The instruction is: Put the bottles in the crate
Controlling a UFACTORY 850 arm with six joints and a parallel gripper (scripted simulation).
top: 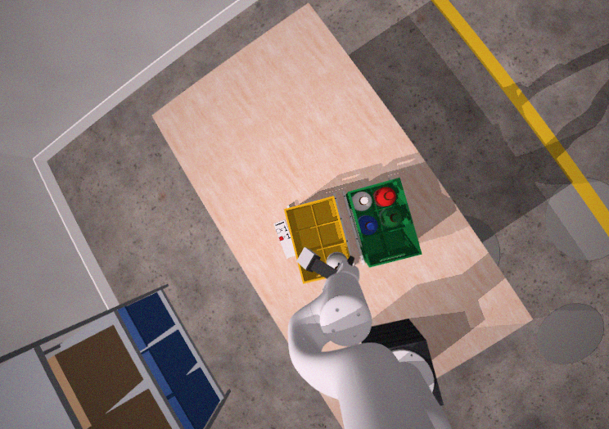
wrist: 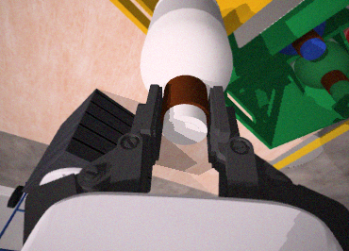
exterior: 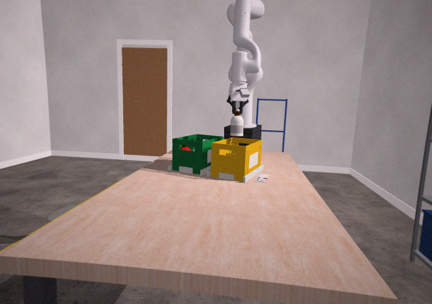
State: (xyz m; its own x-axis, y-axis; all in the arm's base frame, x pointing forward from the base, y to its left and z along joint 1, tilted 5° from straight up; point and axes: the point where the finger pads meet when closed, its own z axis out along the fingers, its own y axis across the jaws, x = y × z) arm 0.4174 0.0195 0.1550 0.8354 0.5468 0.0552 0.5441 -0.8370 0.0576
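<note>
My gripper is now 100 mm short of the yellow crate, 30 mm to the right of it and 250 mm above it. Also, from my hand: blue-label bottle 60 mm ahead, 160 mm to the right, 250 mm below; green bottle 40 mm ahead, 250 mm to the right, 250 mm below; green crate 50 mm ahead, 200 mm to the right, 250 mm below.
</note>
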